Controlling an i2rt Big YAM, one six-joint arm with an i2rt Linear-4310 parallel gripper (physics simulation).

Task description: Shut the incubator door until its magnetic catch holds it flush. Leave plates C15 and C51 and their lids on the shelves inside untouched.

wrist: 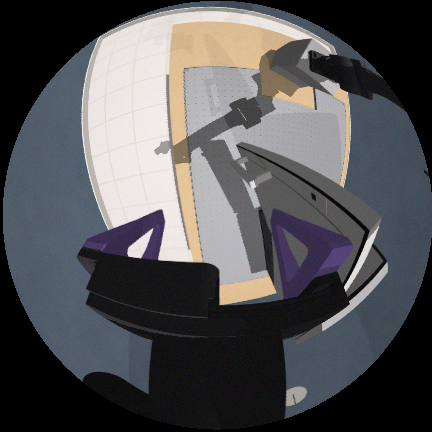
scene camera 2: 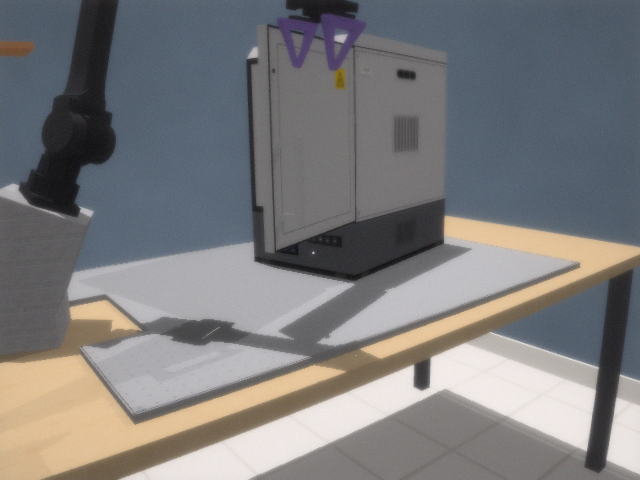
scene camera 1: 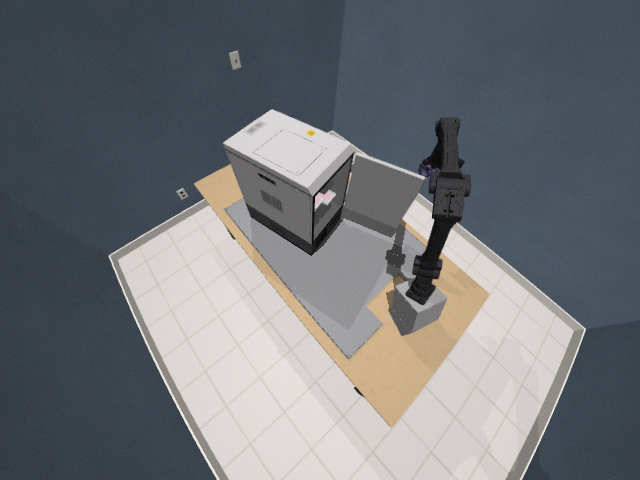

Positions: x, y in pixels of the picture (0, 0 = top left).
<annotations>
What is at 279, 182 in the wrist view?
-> A door.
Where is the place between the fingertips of my gripper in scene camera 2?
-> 314, 69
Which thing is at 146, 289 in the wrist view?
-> My gripper.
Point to a door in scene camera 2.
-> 307, 115
</annotations>
